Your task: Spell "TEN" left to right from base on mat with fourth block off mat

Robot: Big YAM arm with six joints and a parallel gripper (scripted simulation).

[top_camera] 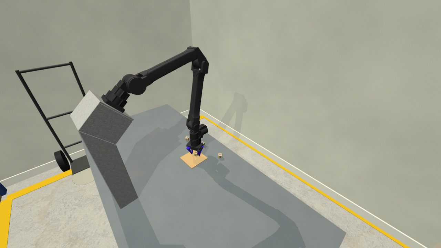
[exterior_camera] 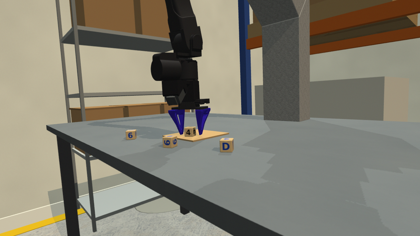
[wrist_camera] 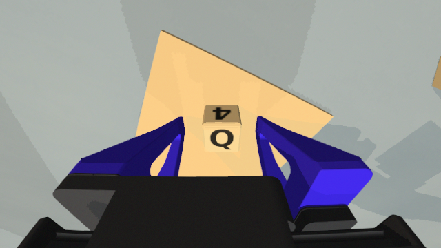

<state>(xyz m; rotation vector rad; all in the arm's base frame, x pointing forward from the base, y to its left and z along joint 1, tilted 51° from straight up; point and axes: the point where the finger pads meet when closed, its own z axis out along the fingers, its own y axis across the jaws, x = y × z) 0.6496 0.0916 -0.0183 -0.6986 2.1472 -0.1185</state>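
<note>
My gripper is now 20 mm past the tan mat, 20 mm to the left of it and 10 mm above it.
</note>
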